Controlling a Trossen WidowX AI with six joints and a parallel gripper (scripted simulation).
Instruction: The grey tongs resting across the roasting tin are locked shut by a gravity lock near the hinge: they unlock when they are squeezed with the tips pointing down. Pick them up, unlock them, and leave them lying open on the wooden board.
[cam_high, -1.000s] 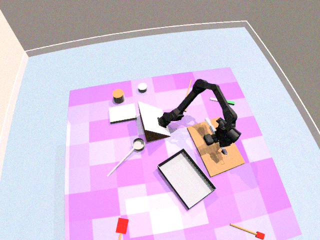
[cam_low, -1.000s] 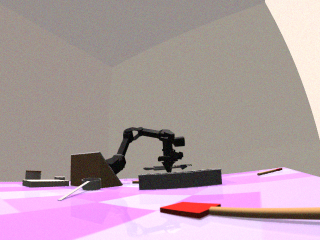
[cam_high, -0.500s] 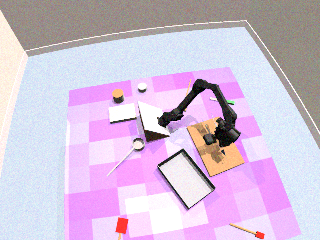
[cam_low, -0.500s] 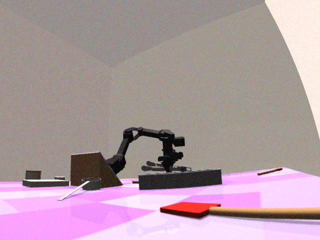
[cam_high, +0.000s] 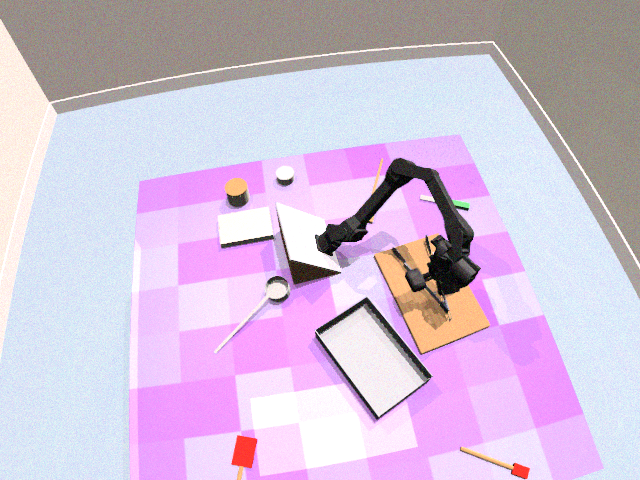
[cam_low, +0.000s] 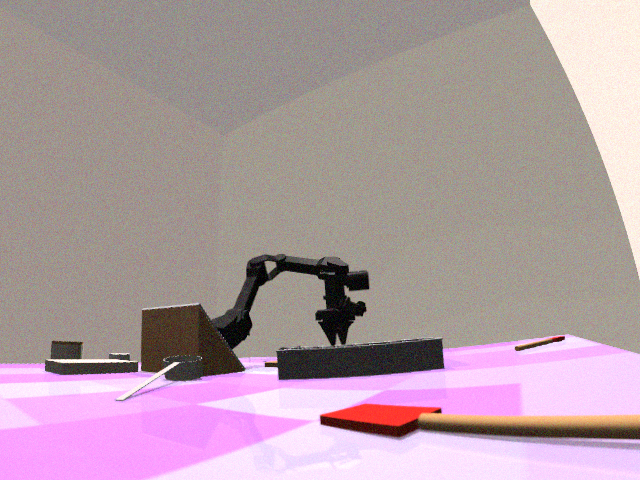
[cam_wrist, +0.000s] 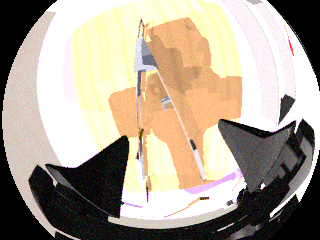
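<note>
Now: the wooden board 1 cm to the left of my gripper tip and 4 cm below it. The rest, counted from my gripper tip: white slab: 34 cm behind, 55 cm to the right, 4 cm below; roasting tin: 18 cm ahead, 23 cm to the right, 2 cm below.
</note>
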